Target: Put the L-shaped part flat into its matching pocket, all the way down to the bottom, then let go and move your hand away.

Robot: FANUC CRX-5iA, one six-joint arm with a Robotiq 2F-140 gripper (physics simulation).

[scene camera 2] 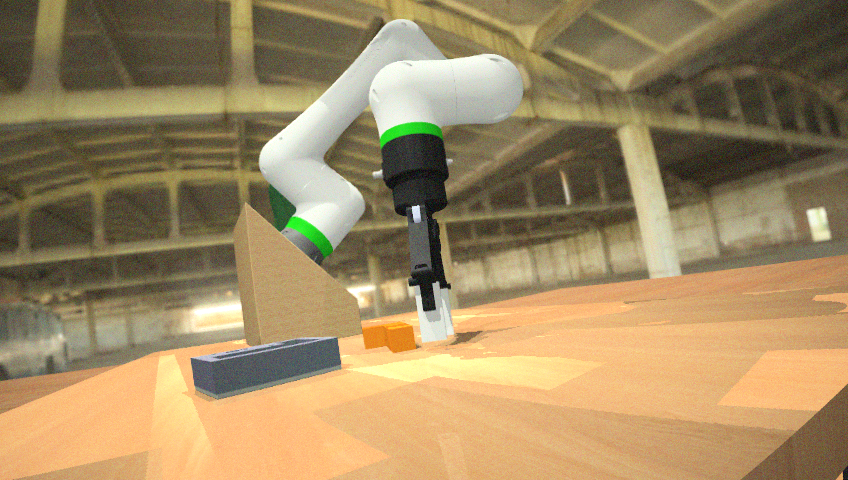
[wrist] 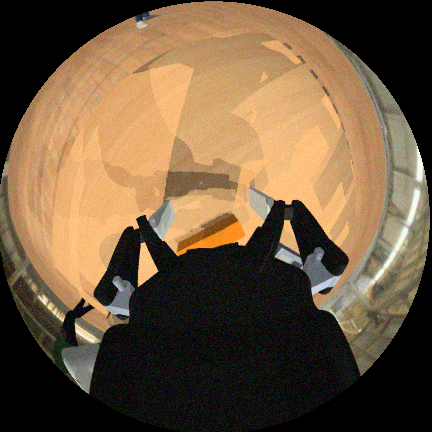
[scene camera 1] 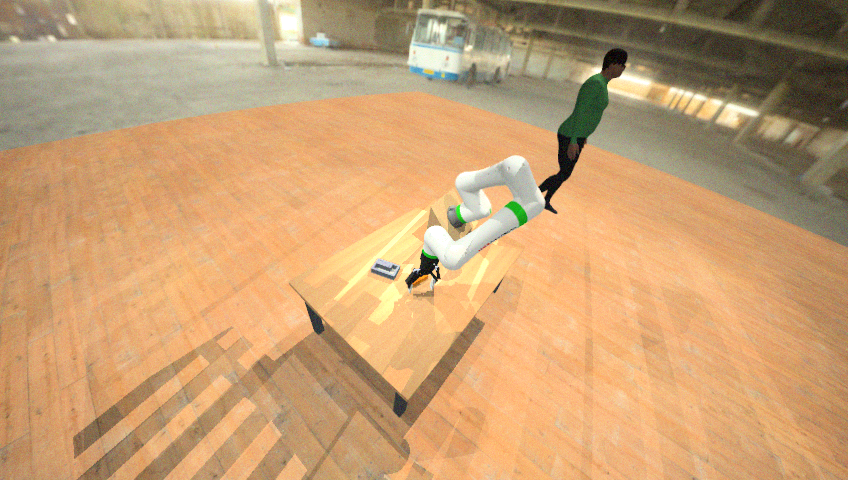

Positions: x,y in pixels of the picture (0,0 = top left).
Scene:
An orange L-shaped part (scene camera 2: pixel 398 337) rests on the table.

